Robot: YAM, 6 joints.
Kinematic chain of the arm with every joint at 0, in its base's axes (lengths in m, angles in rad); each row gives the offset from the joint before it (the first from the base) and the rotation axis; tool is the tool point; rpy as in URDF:
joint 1: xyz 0 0 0.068 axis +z
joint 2: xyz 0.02 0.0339 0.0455 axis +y
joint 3: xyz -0.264 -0.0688 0 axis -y
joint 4: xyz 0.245 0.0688 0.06 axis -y
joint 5: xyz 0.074 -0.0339 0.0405 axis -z
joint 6: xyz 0.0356 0 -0.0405 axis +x
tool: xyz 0 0 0 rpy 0 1.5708 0
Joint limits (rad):
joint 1: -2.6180..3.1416
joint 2: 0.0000..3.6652
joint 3: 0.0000..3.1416
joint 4: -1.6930..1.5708
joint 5: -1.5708..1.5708
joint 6: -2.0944..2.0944
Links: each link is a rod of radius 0.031 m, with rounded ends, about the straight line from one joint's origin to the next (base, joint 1, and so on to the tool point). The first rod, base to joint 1, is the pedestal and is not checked.
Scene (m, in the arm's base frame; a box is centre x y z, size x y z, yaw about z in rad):
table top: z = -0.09
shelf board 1: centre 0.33 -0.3 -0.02 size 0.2 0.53 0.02 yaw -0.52
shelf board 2: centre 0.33 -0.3 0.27 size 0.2 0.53 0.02 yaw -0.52
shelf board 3: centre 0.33 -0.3 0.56 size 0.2 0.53 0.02 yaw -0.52
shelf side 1: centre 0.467 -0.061 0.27 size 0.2 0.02 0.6 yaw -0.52
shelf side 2: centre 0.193 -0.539 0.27 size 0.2 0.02 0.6 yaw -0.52
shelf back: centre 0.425 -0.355 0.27 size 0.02 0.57 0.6 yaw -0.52
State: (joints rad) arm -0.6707 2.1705 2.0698 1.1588 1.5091 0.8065
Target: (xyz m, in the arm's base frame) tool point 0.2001 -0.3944 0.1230
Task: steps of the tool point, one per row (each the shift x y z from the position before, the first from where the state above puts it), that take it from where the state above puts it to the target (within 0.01 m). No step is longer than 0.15 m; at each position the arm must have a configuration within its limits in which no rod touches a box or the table.
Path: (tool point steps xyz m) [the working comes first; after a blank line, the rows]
Joints at the target: -1.0207 2.3180 1.2335 1.1437 1.5708 0.8065
Straight joint move there: touches shelf board 2.

1: -0.0496 0.0203 0.0170
2: -0.0512 0.0268 0.0060
3: -0.0504 0.0318 -0.0056
4: -0.0478 0.0351 -0.0174
5: 0.0082 -0.0728 -0.0971
6: -0.0280 -0.0437 -0.1081
7: -0.0499 -0.0041 -0.1047
8: 0.0627 -0.0464 0.0015
9: 0.0708 -0.0300 -0.0015

